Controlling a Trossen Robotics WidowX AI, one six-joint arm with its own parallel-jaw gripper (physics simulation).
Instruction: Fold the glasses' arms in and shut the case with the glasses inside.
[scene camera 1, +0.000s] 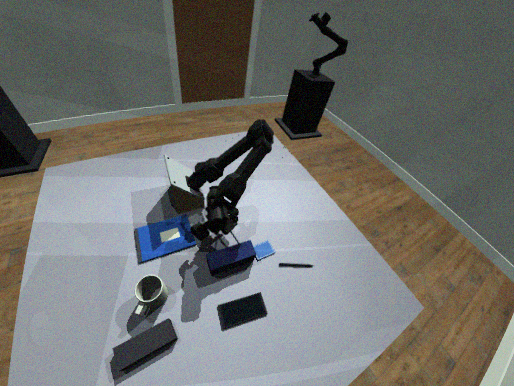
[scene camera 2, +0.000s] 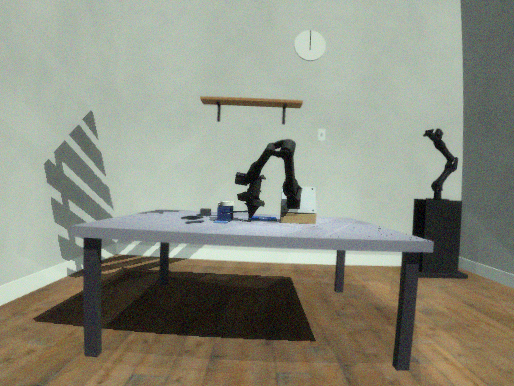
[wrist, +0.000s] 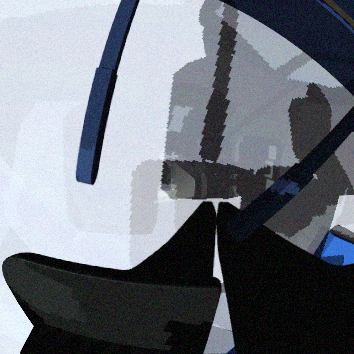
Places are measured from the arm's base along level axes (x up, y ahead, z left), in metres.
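Pixels of known places: gripper, fingertip midpoint: (scene camera 1: 216, 233) (scene camera 2: 250, 218) (wrist: 213, 211); arm's base, origin of the base link: (scene camera 1: 192, 184) (scene camera 2: 293, 203).
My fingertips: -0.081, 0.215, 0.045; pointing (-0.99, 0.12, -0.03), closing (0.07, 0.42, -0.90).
Observation:
Ahead of a thing's pixels: the offset from my fingertips to its middle, as dx, dy, dz.
The dark blue glasses case (scene camera 1: 231, 257) (scene camera 2: 225, 213) (wrist: 320, 32) stands on the table with its lid raised. The glasses' two thin dark blue arms stick out of it, unfolded, towards the robot. In the wrist view the left glasses arm (wrist: 97, 120) is apart from the fingers. The right glasses arm (wrist: 300, 175) slants in, and its end overlaps the right finger near its tip; whether they touch I cannot tell. My gripper (scene camera 1: 204, 246) (scene camera 2: 251, 216) (wrist: 213, 211) is shut and empty, pointing down low over the table beside the glasses' arms. The glasses' front is hidden.
A blue book {-0.012, -0.052, -0.193} (scene camera 1: 150, 242) and a box with a white upright panel (scene camera 1: 177, 172) (scene camera 2: 307, 200) are near the arm. A light blue cloth {-0.013, +0.118, +0.158} (scene camera 1: 265, 250) lies against the case. A pen {-0.011, +0.221, +0.258} (scene camera 1: 296, 265), phone {-0.012, +0.294, +0.006} (scene camera 1: 242, 311), mug {+0.032, +0.166, -0.258} (scene camera 1: 150, 290) and dark box {+0.002, +0.289, -0.290} (scene camera 1: 145, 347) are further off.

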